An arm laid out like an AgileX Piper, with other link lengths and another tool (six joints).
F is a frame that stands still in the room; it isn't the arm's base.
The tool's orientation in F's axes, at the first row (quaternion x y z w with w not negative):
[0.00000 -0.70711 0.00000 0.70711]
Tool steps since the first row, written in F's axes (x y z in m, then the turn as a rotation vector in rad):
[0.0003 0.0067 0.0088 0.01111 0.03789 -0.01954]
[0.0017 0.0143 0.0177 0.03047 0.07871 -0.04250]
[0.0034 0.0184 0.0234 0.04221 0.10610 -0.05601]
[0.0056 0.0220 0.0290 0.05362 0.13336 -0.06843]
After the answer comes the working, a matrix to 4 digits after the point.
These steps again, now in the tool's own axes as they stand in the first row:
[0.0088 0.0067 -0.0003 -0.01954 0.03789 -0.01111]
[0.0177 0.0143 -0.0017 -0.04250 0.07871 -0.03047]
[0.0234 0.0184 -0.0034 -0.05601 0.10610 -0.04221]
[0.0290 0.0220 -0.0056 -0.06843 0.13336 -0.05362]

The tool's axes in the first row as the columns of a matrix, in F's axes (rounded; the answer above uses it unrounded):
[0.0000 0.0000 -1.0000]
[0.0000 1.0000 0.0000]
[1.0000 0.0000 0.0000]

